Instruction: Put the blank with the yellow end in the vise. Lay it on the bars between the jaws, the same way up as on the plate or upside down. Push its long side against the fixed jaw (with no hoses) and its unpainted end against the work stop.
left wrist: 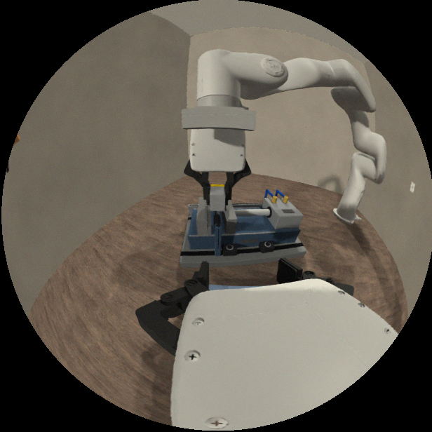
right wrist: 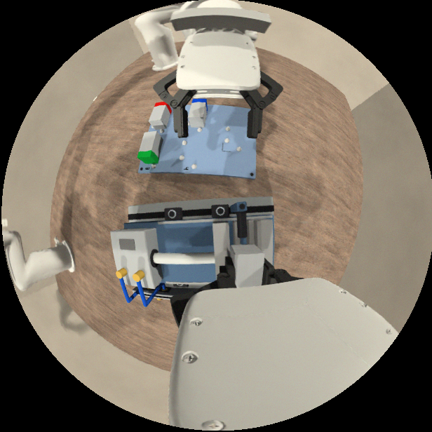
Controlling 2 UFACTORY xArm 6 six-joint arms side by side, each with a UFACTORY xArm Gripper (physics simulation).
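Observation:
The blank with the yellow end is between the fingers of my right gripper, which is shut on it. Its unpainted end faces the work stop; its yellow end is at the far side in the left wrist view and hidden in the right. The blank is over the gap between the fixed jaw and the moving jaw; whether it touches the bars is hidden. My left gripper is open and empty above the plate.
The vise has a grey block with blue hoses beyond its moving jaw. Blanks with red, blue and green ends are at the plate, near the left gripper.

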